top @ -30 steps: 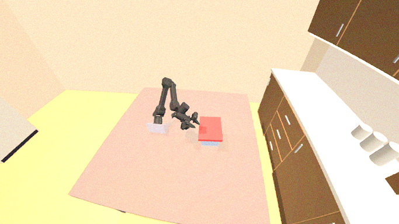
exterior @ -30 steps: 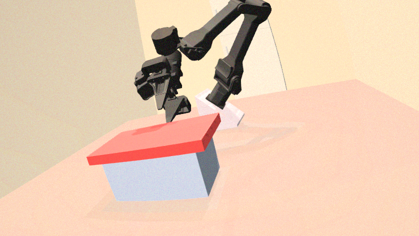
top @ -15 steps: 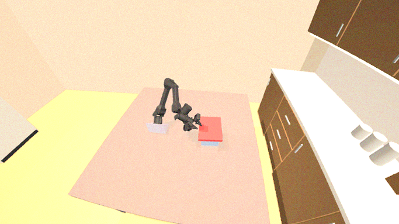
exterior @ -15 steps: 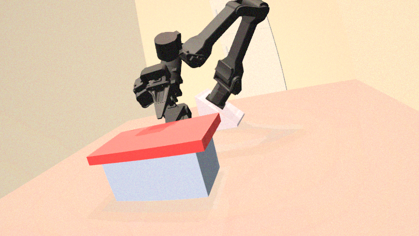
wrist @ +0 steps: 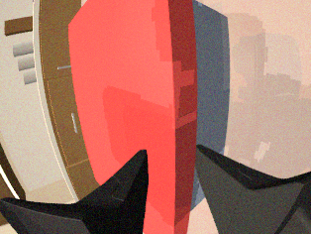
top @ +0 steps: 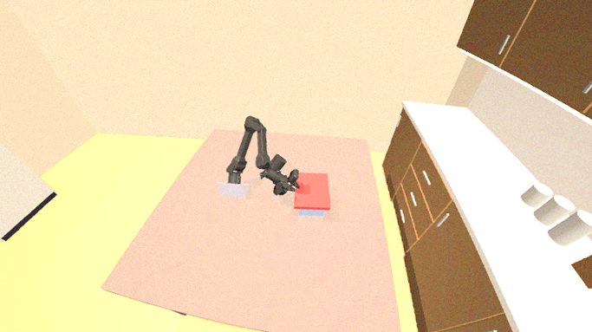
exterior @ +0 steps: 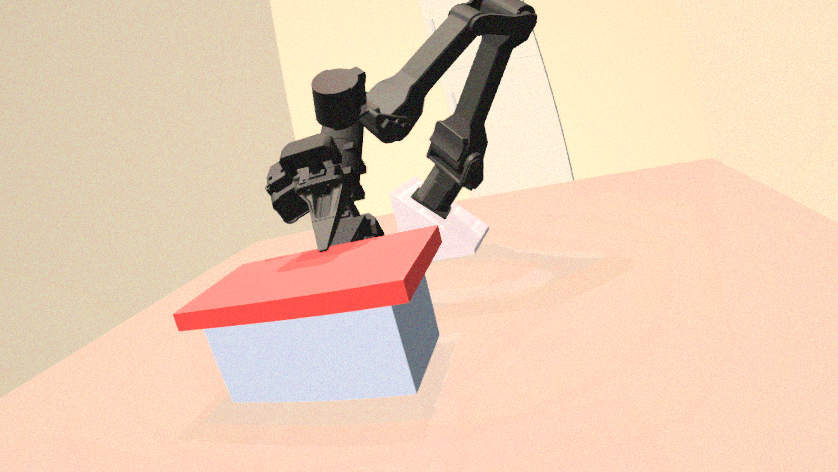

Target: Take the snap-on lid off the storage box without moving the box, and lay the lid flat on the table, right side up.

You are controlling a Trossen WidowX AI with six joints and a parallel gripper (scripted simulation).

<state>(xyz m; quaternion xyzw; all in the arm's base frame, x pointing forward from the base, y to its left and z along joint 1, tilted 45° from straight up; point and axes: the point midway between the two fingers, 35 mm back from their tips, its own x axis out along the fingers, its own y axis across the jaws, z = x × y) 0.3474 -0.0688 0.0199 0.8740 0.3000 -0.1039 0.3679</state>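
Right now my gripper tip is 7 cm short of the red lid and 1 cm below it. From my gripper tip the other things lie so: pale blue storage box (7 cm ahead, 5 cm below).
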